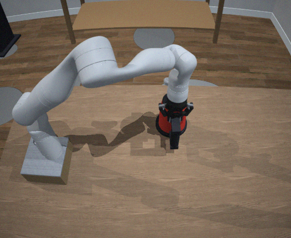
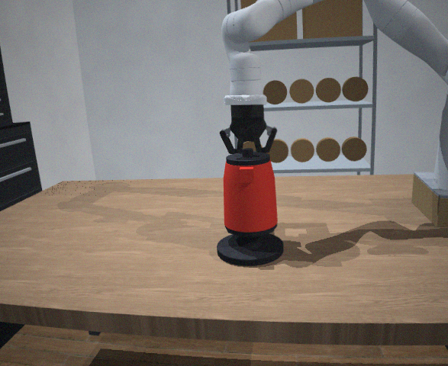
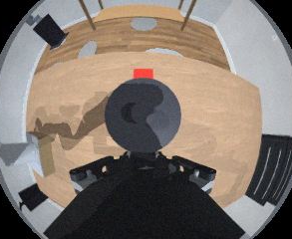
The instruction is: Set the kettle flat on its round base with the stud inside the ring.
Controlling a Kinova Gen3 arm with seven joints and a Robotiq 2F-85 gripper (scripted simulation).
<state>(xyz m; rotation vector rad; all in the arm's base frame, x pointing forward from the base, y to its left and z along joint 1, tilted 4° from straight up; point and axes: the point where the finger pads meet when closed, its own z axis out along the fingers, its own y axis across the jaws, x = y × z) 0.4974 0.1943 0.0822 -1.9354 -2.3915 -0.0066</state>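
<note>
Now: hand 4 cm above the red kettle, 3 cm to the right of it and 1 cm past it. The rest, counted from my hand: round black base: 17 cm below, 9 cm to the left, 2 cm behind.
</note>
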